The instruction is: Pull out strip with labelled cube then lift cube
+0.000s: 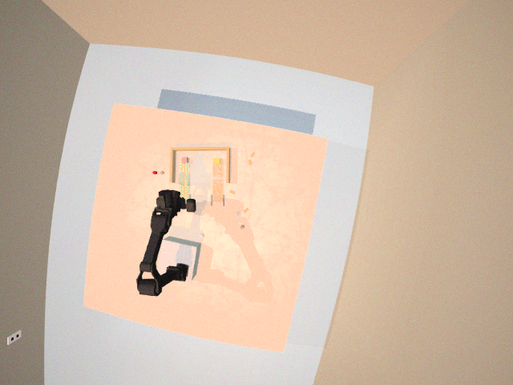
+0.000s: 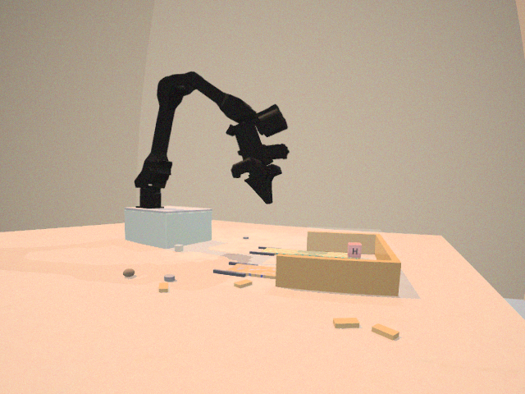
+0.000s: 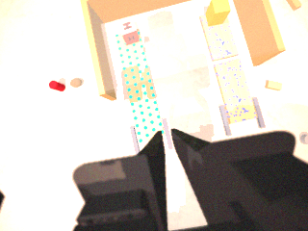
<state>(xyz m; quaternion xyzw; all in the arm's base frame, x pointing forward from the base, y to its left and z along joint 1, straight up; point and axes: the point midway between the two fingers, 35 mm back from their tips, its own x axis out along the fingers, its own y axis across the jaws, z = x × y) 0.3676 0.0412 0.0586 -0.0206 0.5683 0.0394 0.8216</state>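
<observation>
My gripper tip is 100 mm short of the cyan-dotted strip, 40 mm to the right of it and 120 mm above it. From my gripper tip the other things lie so: red object 110 mm ahead, 220 mm to the left, 110 mm below.
</observation>
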